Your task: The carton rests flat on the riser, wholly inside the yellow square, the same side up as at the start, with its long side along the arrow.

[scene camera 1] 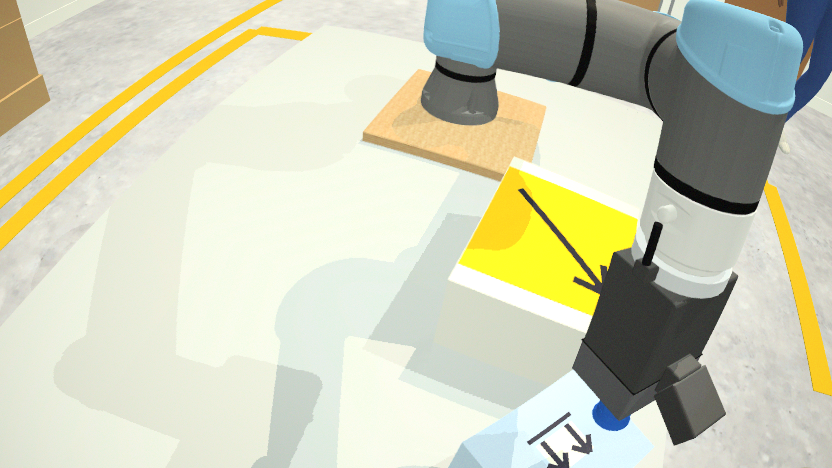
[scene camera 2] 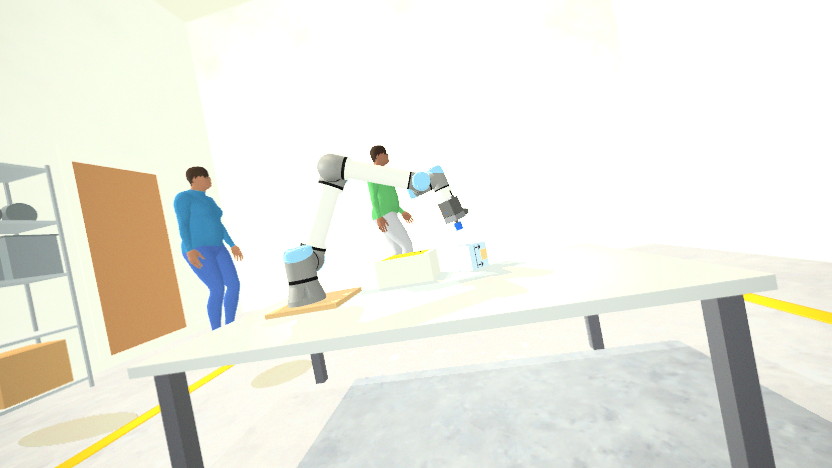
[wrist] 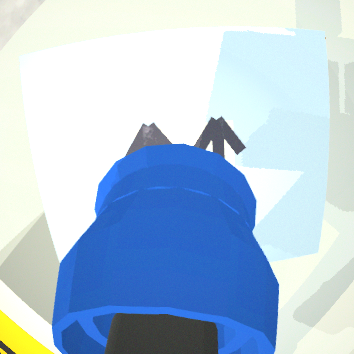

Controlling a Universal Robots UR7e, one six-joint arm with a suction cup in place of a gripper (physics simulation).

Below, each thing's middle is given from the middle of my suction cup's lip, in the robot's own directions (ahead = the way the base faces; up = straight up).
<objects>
Now: the carton point(scene camera 1: 559, 419) 15 cm below my suction cup, 1 cm to the right of it and 1 cm ahead of it. Also, from my suction cup: white riser point(scene camera 1: 521, 297) 24 cm behind, 14 cm below, 12 cm to the right.
</objects>
